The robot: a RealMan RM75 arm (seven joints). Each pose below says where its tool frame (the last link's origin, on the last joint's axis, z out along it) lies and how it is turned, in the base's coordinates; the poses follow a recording.
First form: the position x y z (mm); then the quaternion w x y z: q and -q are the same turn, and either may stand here.
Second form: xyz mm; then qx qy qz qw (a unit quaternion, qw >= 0). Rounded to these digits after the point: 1 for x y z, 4 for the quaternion.
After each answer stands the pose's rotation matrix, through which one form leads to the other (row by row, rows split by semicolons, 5 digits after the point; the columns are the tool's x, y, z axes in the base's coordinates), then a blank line. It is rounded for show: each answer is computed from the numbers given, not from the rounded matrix.
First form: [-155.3, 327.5, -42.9, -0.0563, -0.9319, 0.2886, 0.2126]
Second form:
[-155.3, 327.5, -42.9, 0.9319, -0.2886, -0.2126, 0.0563]
0.74305 -0.51390 -0.42870; -0.56178 -0.82710 0.01778; -0.36371 0.22762 -0.90327

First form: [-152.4, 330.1, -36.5, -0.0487, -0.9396, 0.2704, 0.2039]
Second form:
[-152.4, 330.1, -36.5, 0.9396, -0.2704, -0.2039, 0.0487]
0.77060 -0.48832 -0.40954; -0.52804 -0.84901 0.01875; -0.35686 0.20180 -0.91210

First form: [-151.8, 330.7, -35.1, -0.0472, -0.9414, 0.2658, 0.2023]
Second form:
[-151.8, 330.7, -35.1, 0.9414, -0.2658, -0.2023, 0.0472]
0.77686 -0.48133 -0.40597; -0.51953 -0.85425 0.01867; -0.35579 0.19640 -0.91370

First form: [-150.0, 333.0, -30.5, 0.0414, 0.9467, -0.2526, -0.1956]
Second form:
[-150.0, 333.0, -30.5, 0.9467, -0.2526, -0.1956, 0.0414]
0.79587 -0.46207 -0.39126; -0.49446 -0.86896 0.02043; -0.34943 0.17720 -0.92006

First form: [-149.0, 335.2, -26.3, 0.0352, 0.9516, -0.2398, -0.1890]
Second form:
[-149.0, 335.2, -26.3, 0.9516, -0.2398, -0.1890, 0.0352]
0.81355 -0.44308 -0.37658; -0.46969 -0.88251 0.02365; -0.34282 0.15764 -0.92608

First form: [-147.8, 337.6, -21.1, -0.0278, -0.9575, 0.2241, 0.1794]
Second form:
[-147.8, 337.6, -21.1, 0.9575, -0.2241, -0.1794, 0.0278]
0.83519 -0.41918 -0.35602; -0.43913 -0.89801 0.02717; -0.33110 0.13365 -0.93408

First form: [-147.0, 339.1, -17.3, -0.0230, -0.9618, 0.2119, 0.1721]
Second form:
[-147.0, 339.1, -17.3, 0.9618, -0.2119, -0.1721, 0.0230]
0.85098 -0.39965 -0.34076; -0.41548 -0.90915 0.02869; -0.32127 0.11717 -0.93971

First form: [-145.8, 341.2, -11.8, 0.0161, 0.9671, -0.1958, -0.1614]
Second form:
[-145.8, 341.2, -11.8, 0.9671, -0.1958, -0.1614, 0.0161]
0.87122 -0.37355 -0.31851; -0.38394 -0.92280 0.03207; -0.30590 0.09435 -0.94738

